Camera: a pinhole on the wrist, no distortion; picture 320 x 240 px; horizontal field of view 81.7 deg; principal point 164.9 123.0 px. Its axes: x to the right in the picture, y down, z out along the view. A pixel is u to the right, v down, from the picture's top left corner.
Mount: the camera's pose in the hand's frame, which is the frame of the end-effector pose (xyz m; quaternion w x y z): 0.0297 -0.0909 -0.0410 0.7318 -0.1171 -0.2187 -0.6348
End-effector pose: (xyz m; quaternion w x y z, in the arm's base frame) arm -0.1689 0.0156 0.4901 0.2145 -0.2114 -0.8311 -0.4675
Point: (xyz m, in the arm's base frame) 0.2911 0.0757 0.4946
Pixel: outside the picture
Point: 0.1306 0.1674 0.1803
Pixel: outside the picture
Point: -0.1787 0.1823 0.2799
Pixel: 234.7 72.0
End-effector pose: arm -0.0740 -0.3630 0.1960 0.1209 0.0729 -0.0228 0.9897
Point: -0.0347 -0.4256 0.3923
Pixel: 158.0 121.0
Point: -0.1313 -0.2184 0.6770
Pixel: 301.1 204.8
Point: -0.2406 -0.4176 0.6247
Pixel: 196.7 230.7
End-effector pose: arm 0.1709 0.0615 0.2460 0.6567 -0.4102 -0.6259 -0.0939
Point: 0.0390 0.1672 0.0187
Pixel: 129.7 30.1
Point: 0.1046 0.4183 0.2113
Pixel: 120.8 189.8
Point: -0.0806 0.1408 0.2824
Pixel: 291.4 129.5
